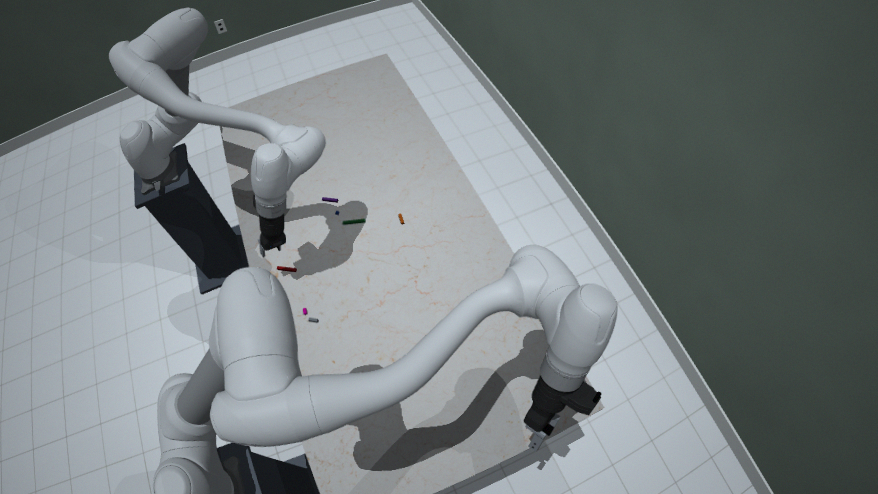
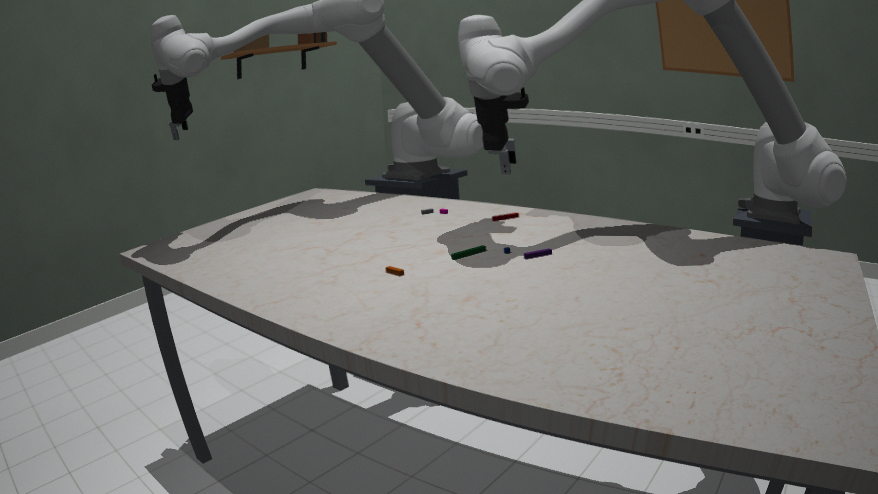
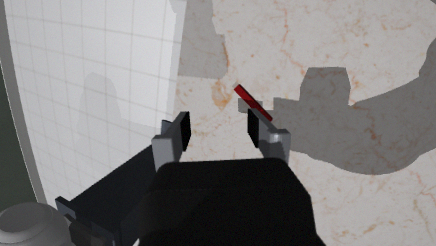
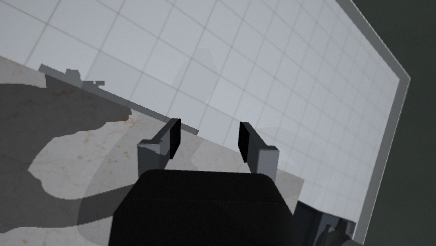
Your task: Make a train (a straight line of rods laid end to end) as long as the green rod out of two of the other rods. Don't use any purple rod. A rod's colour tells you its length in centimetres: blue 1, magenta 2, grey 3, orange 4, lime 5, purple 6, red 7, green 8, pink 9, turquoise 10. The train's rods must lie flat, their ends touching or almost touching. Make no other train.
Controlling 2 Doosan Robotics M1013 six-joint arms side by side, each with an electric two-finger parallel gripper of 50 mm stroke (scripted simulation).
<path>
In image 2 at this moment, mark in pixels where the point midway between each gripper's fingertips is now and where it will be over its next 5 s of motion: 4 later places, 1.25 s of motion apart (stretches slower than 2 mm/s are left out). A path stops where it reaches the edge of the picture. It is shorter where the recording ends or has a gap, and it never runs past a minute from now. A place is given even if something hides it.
The left gripper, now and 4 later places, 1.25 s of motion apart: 509, 168; 472, 180; 443, 190; 474, 189; 500, 192
The right gripper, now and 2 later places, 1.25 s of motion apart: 181, 134; 263, 138; 346, 137
</path>
